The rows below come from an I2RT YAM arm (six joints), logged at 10 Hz.
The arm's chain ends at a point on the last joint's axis. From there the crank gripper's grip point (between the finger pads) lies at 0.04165 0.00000 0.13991 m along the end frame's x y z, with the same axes.
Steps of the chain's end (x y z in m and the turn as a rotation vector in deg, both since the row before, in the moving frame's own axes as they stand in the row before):
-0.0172, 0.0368, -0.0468, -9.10, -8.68, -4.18
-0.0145, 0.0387, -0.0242, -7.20, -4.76, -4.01
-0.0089, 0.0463, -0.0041, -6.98, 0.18, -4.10
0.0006, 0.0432, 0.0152, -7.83, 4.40, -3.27
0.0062, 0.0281, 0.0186, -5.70, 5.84, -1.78
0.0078, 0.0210, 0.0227, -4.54, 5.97, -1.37
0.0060, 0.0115, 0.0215, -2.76, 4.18, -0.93
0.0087, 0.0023, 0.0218, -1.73, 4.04, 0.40
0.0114, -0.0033, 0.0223, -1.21, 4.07, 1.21
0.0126, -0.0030, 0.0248, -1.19, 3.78, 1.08
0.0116, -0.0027, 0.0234, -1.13, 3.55, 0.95
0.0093, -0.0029, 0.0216, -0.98, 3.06, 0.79
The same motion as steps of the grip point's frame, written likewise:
-0.0380, 0.0571, -0.0437, -9.10, -8.68, -4.18
-0.0257, 0.0539, -0.0222, -7.20, -4.76, -4.01
-0.0080, 0.0603, -0.0051, -6.98, 0.18, -4.10
0.0116, 0.0593, 0.0105, -7.83, 4.40, -3.27
0.0204, 0.0402, 0.0130, -5.70, 5.84, -1.78
0.0222, 0.0307, 0.0172, -4.54, 5.97, -1.37
0.0161, 0.0174, 0.0179, -2.76, 4.18, -0.93
0.0184, 0.0068, 0.0185, -1.73, 4.04, 0.40
0.0212, 0.0006, 0.0190, -1.21, 4.07, 1.21
0.0217, 0.0007, 0.0217, -1.19, 3.78, 1.08
0.0202, 0.0008, 0.0205, -1.13, 3.55, 0.95
0.0167, 0.0001, 0.0192, -0.98, 3.06, 0.79

